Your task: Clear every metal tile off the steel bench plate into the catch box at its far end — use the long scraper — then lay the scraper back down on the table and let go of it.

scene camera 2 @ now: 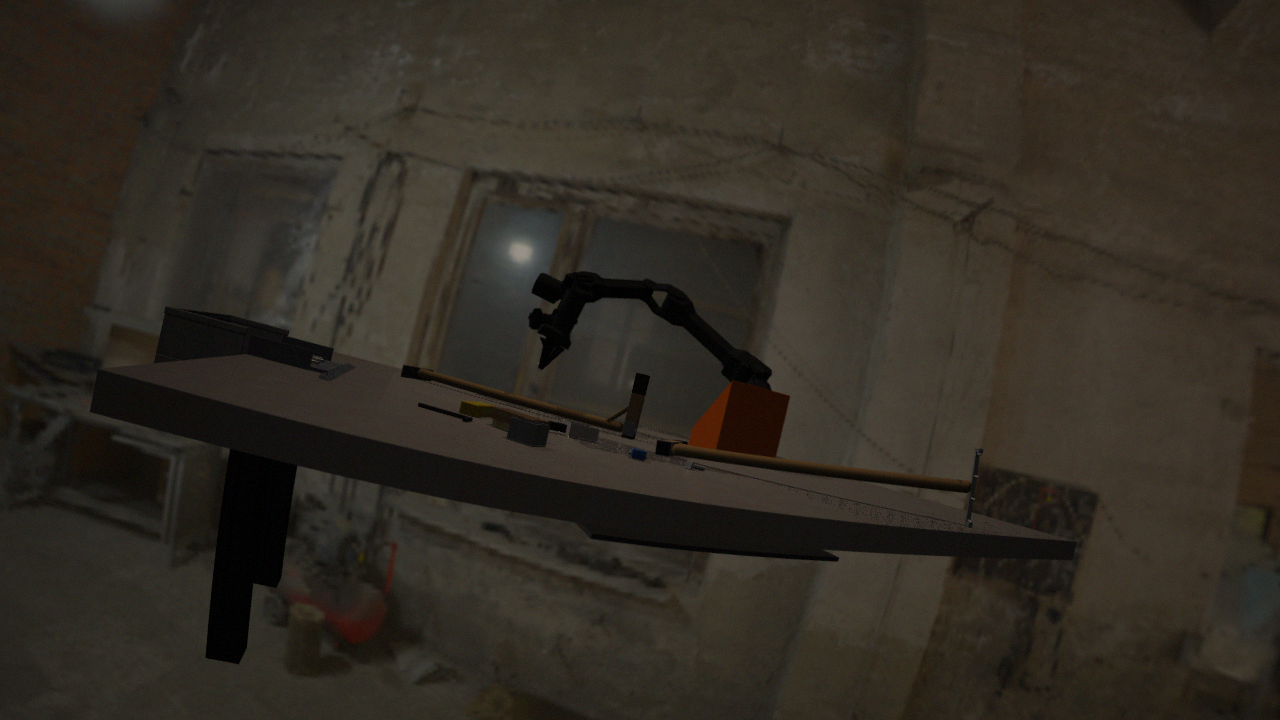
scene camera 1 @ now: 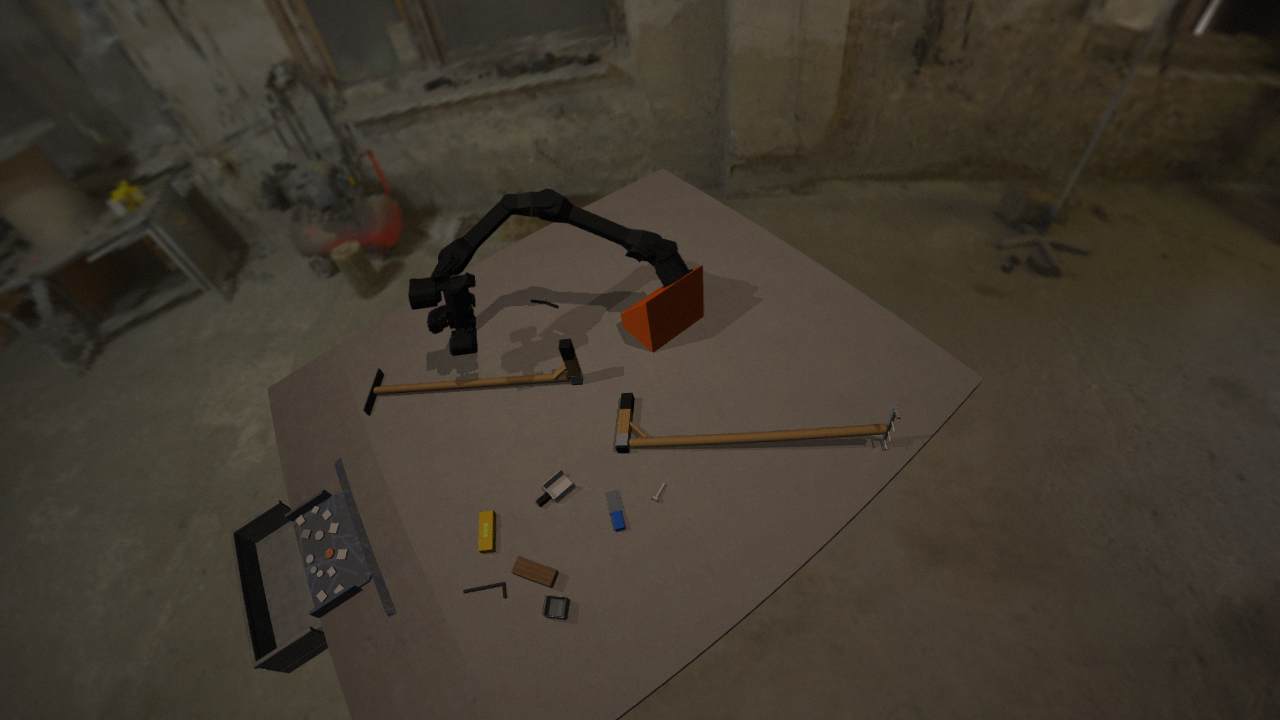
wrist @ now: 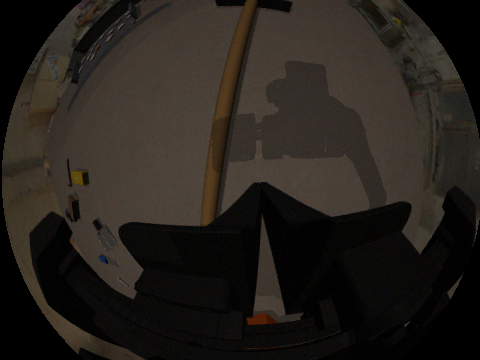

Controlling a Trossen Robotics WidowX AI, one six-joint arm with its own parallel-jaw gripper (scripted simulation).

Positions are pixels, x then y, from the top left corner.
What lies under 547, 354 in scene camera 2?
My gripper.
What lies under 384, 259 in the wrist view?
My gripper.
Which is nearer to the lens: the wooden-shafted scraper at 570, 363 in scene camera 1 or the wooden block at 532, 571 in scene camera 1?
The wooden block.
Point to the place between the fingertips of my gripper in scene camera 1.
468, 346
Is my gripper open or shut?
Shut.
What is my gripper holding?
Nothing.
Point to a wooden-shafted scraper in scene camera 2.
629, 429
